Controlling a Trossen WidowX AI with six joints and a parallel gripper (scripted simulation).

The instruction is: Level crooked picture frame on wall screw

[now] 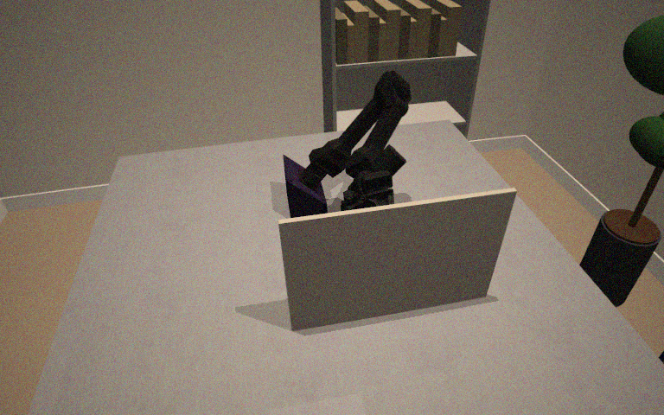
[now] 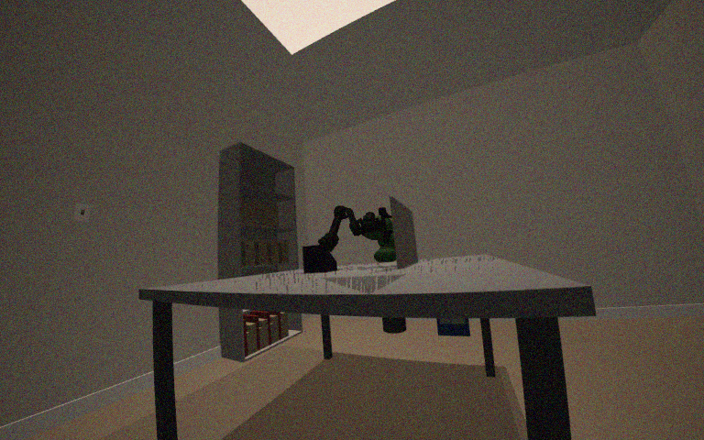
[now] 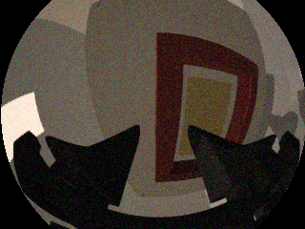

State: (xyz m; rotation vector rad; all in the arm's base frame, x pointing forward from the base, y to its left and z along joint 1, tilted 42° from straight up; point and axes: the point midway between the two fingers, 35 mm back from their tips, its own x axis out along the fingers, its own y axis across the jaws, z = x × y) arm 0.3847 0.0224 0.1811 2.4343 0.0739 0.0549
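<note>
Now: gripper tip 5 cm above the dark red picture frame and 1 cm short of it. Also, from my gripper tip: wall panel 6 cm below, 2 cm ahead, 1 cm to the left.
</note>
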